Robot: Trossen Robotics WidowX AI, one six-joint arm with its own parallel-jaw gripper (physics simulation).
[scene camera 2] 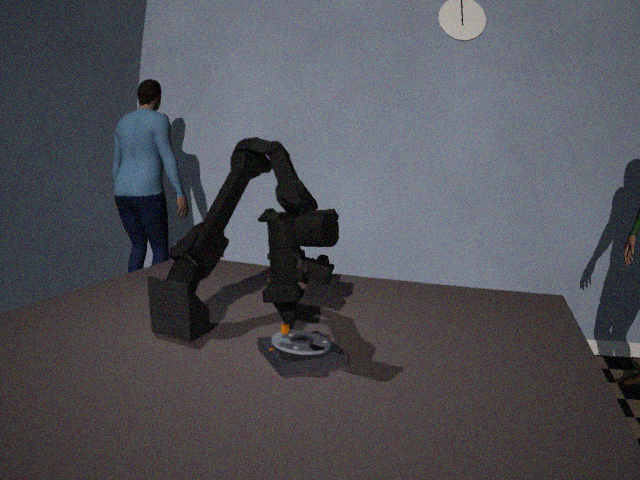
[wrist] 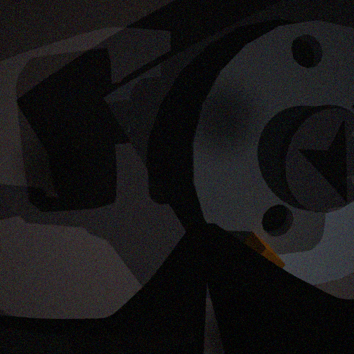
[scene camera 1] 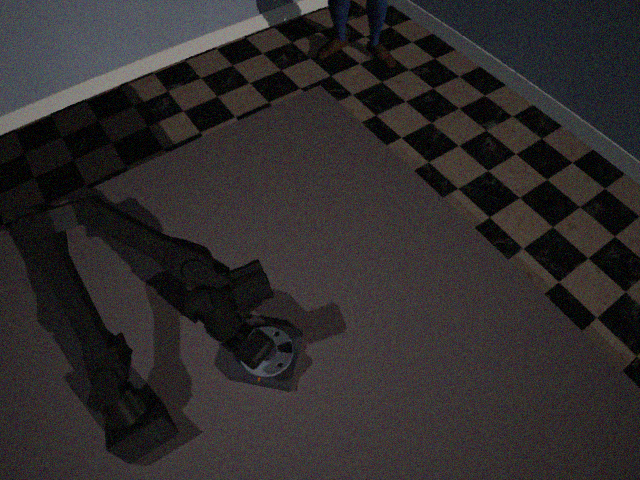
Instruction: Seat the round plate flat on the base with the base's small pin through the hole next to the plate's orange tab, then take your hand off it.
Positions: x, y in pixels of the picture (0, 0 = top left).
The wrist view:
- gripper: 202, 234
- round grey plate: 241, 123
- dark base: 158, 110
